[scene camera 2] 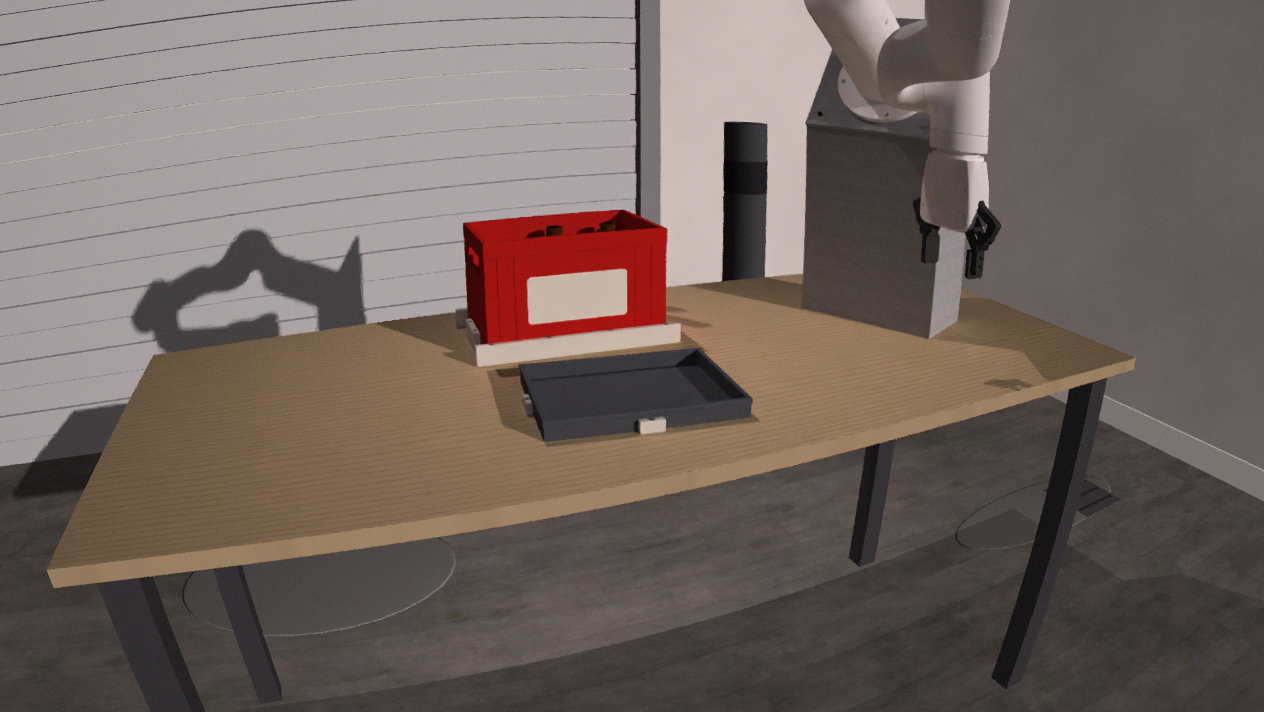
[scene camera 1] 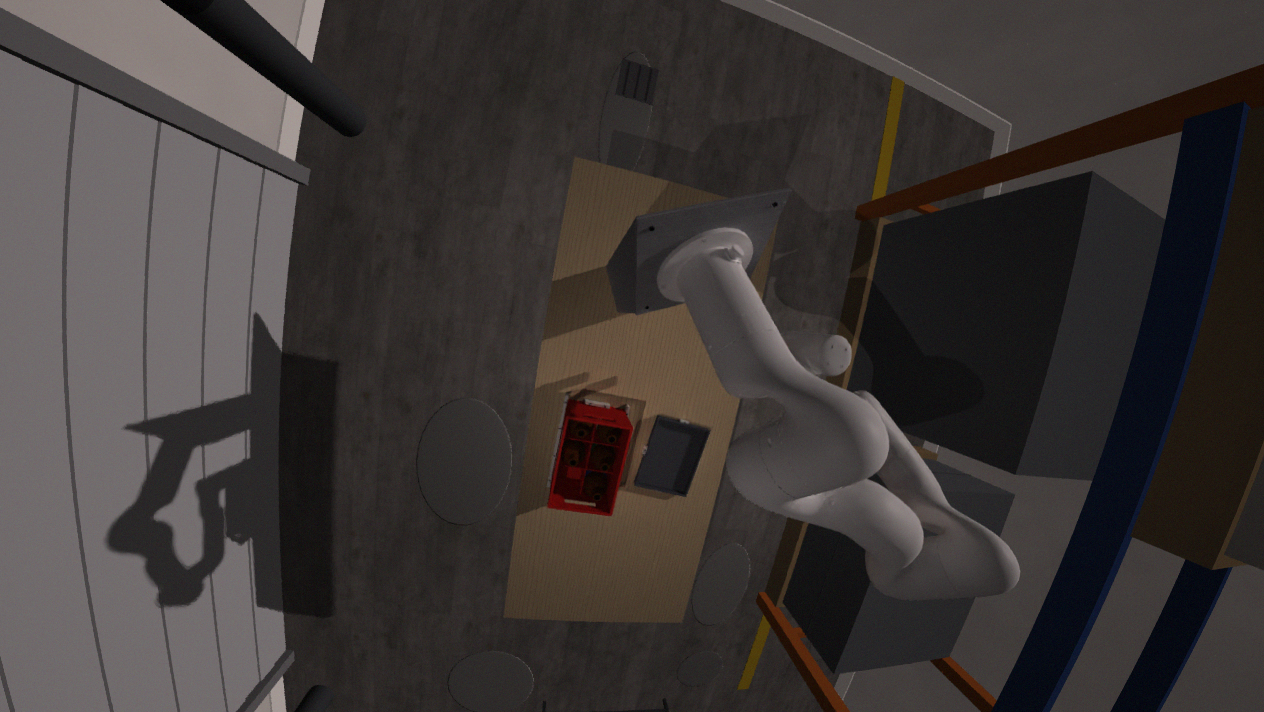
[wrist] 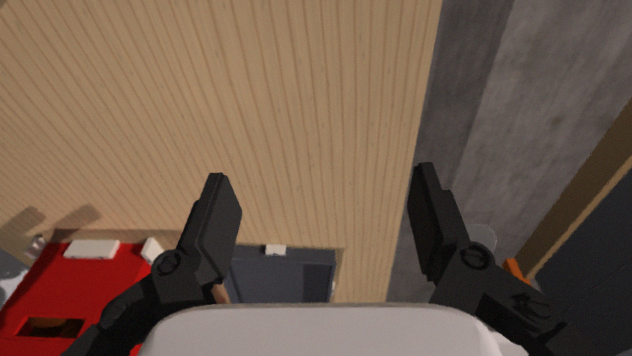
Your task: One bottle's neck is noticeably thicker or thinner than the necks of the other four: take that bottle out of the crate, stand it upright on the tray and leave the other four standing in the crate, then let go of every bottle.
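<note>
The red crate stands on the table. In scene camera 1 several brown bottles stand in its compartments, among them one bottle at the base end and one bottle at the far end. In scene camera 2 two dark bottle tops show at the rim. Neck thickness cannot be told. The dark grey tray lies beside the crate, with no bottle on it. My gripper is open and empty, pointing down beside the base pedestal, away from crate and tray.
A pale rail runs along the crate's foot. Small pale blocks, one block among them, sit at the tray's edges. The grey base pedestal stands on the table. Grey boxes stand on the rack beyond the table's edge.
</note>
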